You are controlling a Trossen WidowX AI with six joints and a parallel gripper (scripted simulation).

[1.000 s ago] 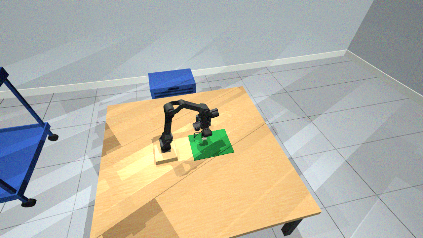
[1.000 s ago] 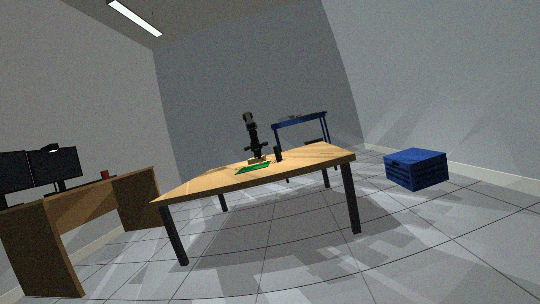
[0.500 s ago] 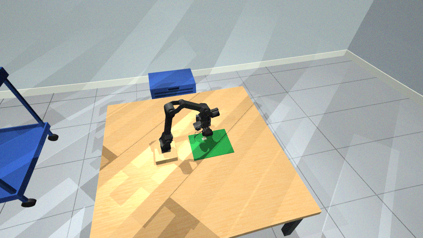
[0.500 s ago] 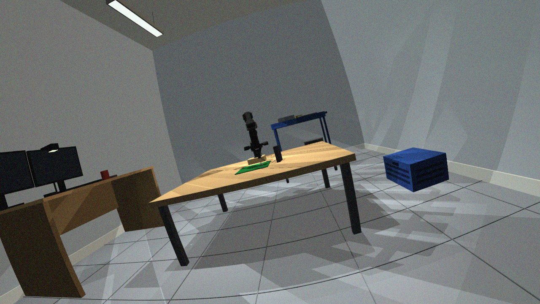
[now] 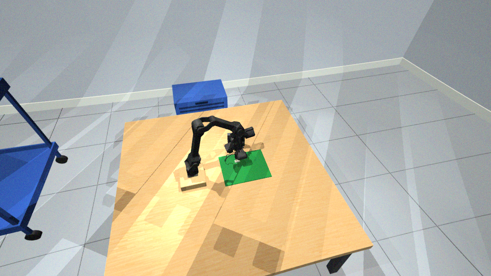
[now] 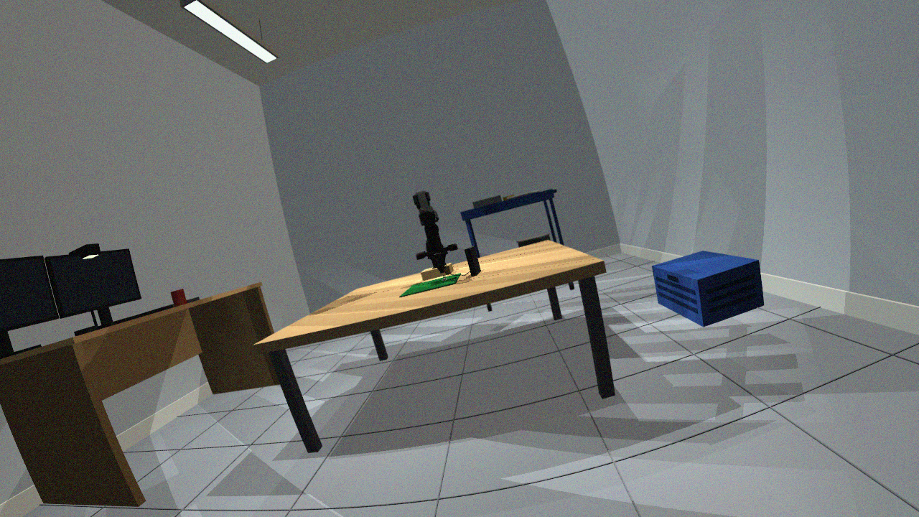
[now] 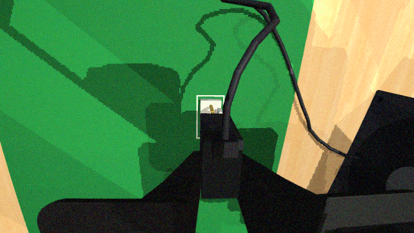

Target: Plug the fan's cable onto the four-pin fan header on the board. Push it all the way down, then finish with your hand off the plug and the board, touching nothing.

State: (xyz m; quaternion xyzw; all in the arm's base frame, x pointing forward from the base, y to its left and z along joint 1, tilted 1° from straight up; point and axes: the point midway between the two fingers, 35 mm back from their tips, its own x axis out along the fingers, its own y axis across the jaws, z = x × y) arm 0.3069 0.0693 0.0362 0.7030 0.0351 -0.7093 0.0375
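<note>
Now: the white four-pin header 50 mm below my gripper tip and 10 mm behind it. The rest, counted from my gripper tip: black fan plug: 10 mm behind, 10 mm above; then black fan: 140 mm to the left, 10 mm ahead, 10 mm above; then green board: 60 mm below, 50 mm to the right, 30 mm ahead.
</note>
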